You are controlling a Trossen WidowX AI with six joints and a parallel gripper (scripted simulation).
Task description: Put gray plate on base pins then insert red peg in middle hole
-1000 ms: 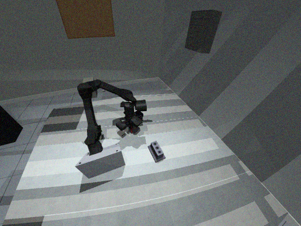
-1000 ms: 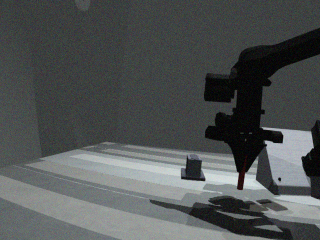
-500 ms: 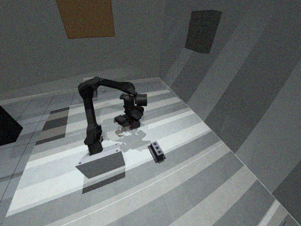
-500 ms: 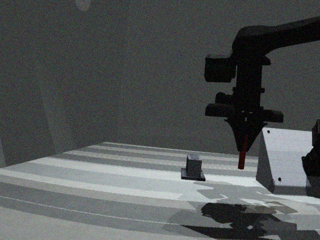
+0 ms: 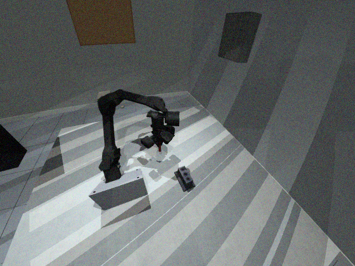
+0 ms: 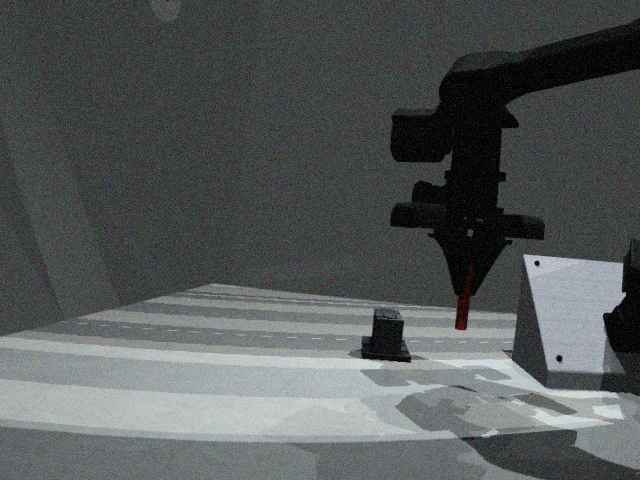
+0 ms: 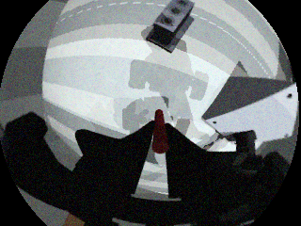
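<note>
My gripper tip is 70 mm short of the gray plate, 180 mm to the left of it and 70 mm above it. Also, from my gripper tip: red peg (right at my gripper tip); then base (80 mm ahead, 180 mm to the right, 110 mm below).
</note>
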